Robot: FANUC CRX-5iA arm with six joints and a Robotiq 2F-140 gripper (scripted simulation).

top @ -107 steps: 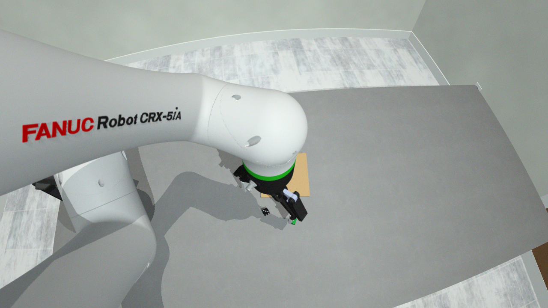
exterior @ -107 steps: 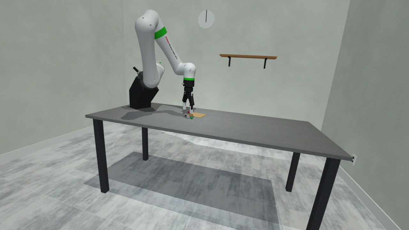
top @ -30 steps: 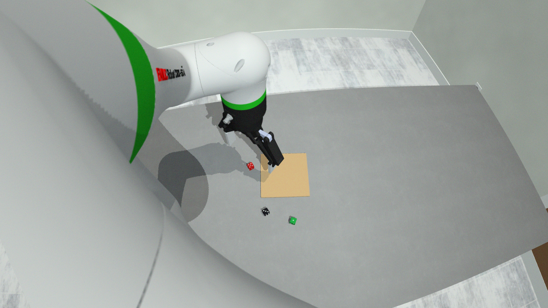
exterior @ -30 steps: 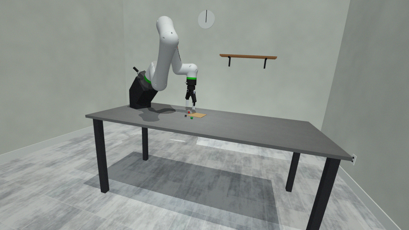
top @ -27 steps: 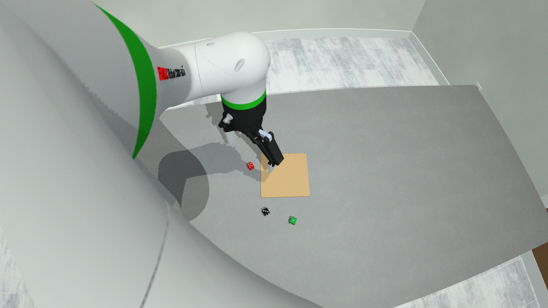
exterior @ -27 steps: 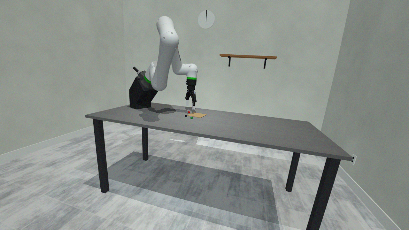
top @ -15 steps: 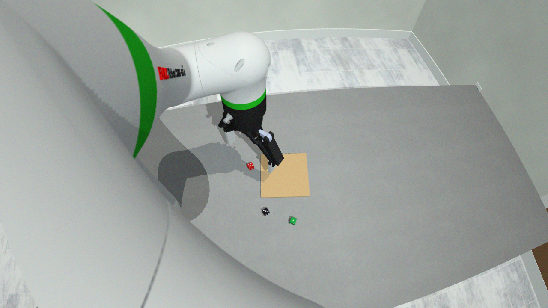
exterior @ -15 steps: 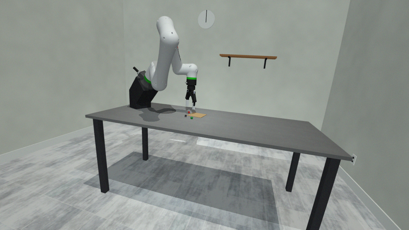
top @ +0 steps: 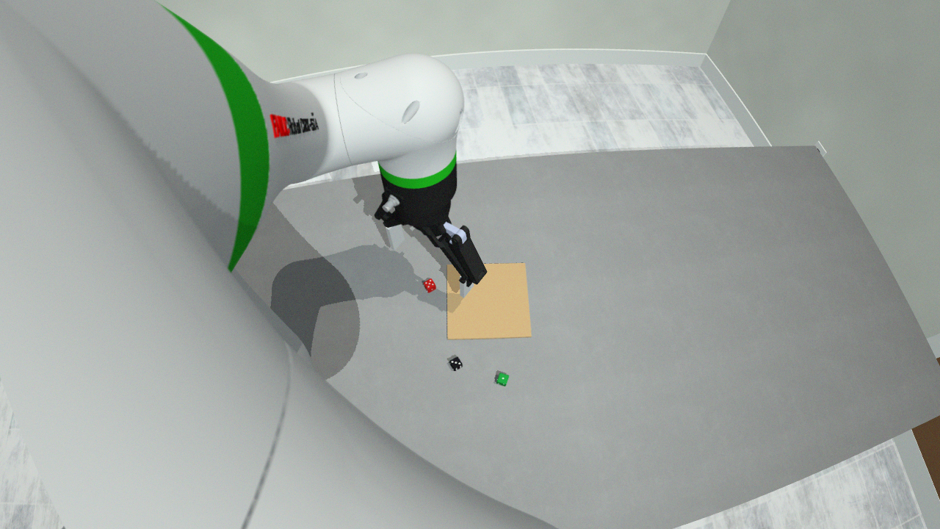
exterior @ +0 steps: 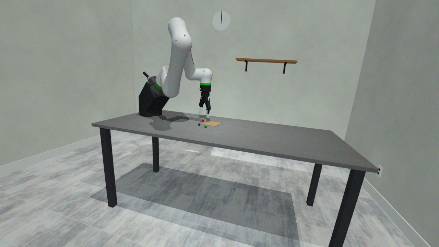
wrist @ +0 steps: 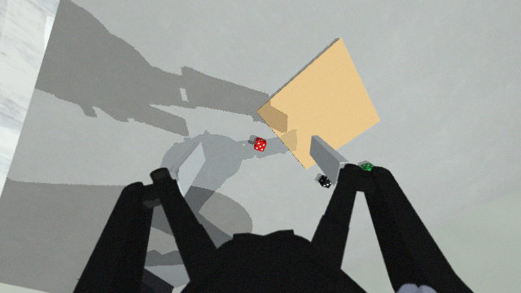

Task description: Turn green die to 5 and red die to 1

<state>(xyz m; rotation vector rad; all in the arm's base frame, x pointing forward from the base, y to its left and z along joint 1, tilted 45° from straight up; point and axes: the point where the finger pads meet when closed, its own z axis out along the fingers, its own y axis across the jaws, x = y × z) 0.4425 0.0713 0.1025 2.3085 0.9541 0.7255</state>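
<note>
The red die lies 1 cm behind my hand, 1 cm to the right of it and 5 cm below it. The rest, counted from my hand: green die 6 cm ahead, 21 cm to the right, 5 cm below; then tan mat 8 cm ahead, 6 cm to the right, 6 cm below; then black die 16 cm to the right, 5 cm below.
</note>
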